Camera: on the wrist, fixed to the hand. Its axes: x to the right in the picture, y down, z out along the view.
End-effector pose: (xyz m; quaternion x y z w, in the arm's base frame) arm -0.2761 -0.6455 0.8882 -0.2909 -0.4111 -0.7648 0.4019
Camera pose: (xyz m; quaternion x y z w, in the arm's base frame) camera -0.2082 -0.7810 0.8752 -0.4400 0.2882 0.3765 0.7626
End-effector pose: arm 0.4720 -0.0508 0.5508 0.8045 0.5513 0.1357 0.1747
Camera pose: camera 0.5096 -0.0624 0.6977 -0.5721 0.7941 -0.1763 0.1049
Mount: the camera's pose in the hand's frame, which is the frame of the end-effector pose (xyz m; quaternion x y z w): 0.0063 0.0987 -0.1155 -0.0206 -0.0167 0.9993 0.0281
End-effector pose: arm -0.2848 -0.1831 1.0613 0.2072 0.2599 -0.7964 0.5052
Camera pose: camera -0.1895 -0.1505 0.9474 0.2418 -0.1918 0.4843 0.8186
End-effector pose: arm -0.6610 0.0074 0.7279 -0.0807 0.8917 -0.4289 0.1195
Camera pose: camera -0.7037 0.1531 0.7193 0.8792 0.1125 0.1271 0.4452
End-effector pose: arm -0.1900 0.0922 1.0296 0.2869 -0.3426 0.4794 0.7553
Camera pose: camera -0.2510 0.2206 0.9756 0.3418 0.3188 -0.7564 0.4576
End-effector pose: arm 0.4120 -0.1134 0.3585 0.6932 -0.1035 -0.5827 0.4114
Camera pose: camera 0.5502 -0.1286 0.4201 -0.1021 -0.6904 0.3810 0.6064
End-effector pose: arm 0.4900 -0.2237 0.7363 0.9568 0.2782 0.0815 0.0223
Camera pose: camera 0.5280 -0.3040 0.8597 -0.3058 0.9503 -0.0143 0.0565
